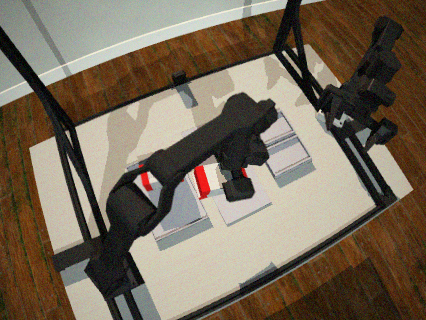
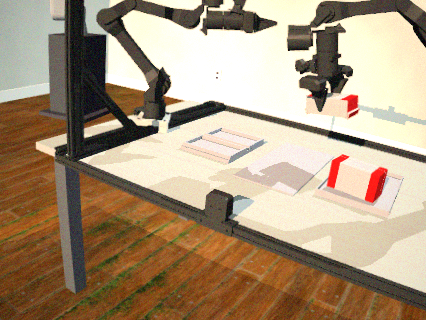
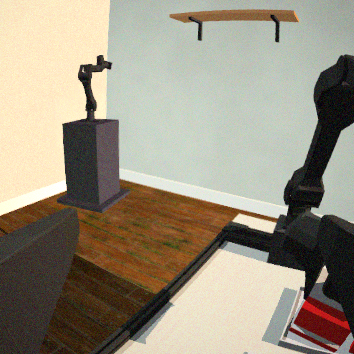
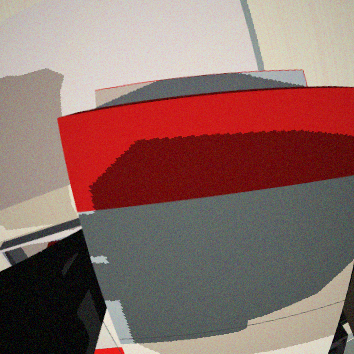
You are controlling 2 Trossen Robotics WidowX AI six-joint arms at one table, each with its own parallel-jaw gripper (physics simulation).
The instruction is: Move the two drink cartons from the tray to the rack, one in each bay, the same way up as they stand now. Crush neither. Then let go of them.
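Frame: origin at the left arm's base, x ahead, y left, z up, level; metres.
Seen in the pictures: left gripper, fingertip midpoint: [image 1: 346,141] [image 2: 275,22] [image 3: 203,225]; right gripper, fingertip midpoint: [image 1: 225,179] [image 2: 326,107] [image 3: 327,310] [image 4: 218,222]; left arm's base, origin of the base link: [image 2: 153,116]; right arm's base, origin of the base link: [image 1: 113,275].
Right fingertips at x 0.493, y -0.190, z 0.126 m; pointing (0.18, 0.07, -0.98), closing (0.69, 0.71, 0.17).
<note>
Pixels of each thing's middle, then the offset from my right fingertips to it. "spot": a spot on its surface instead. Level surfaces: height alone.
- white drink carton with red bands, body centre: [image 4: 222,276] [image 3: 334,298] [image 1: 220,178] [image 2: 332,104] 0.010 m ahead, 0.011 m right, 0.012 m up
- flat pale mat, its level: 0.158 m down
- second carton, body centre: [image 2: 357,177] [image 1: 161,173] 0.053 m ahead, 0.183 m right, 0.122 m down
- tray, body centre: [image 2: 362,184] [image 1: 165,191] 0.088 m ahead, 0.148 m right, 0.154 m down
- two-bay rack, body centre: [image 2: 224,143] [image 1: 278,141] 0.263 m back, 0.065 m left, 0.152 m down
- small black block, surface spot: [image 2: 218,204] [image 1: 176,74] spot: 0.282 m back, 0.371 m right, 0.123 m down
My right gripper [image 1: 231,174] [image 2: 322,96] is shut on a white drink carton with red bands [image 1: 208,180] [image 2: 333,106] [image 4: 211,211]. It holds the carton level, high above the flat pale mat [image 1: 246,207] [image 2: 294,162] in the middle of the table. The second carton [image 1: 145,181] [image 2: 353,178] [image 3: 319,319] stands on the tray [image 1: 180,219] [image 2: 339,197], partly hidden by the right arm. The two-bay rack [image 1: 289,155] [image 2: 222,144] lies beyond the mat with both bays empty. My left gripper [image 1: 348,136] [image 2: 272,22] is open and empty, high near its own base.
A black frame runs around the table, with upright posts [image 1: 289,28] [image 2: 73,79] at the corners. A small black block [image 1: 179,77] [image 2: 218,204] sits on the table edge. A second robot on a dark pedestal [image 3: 91,161] stands on the floor.
</note>
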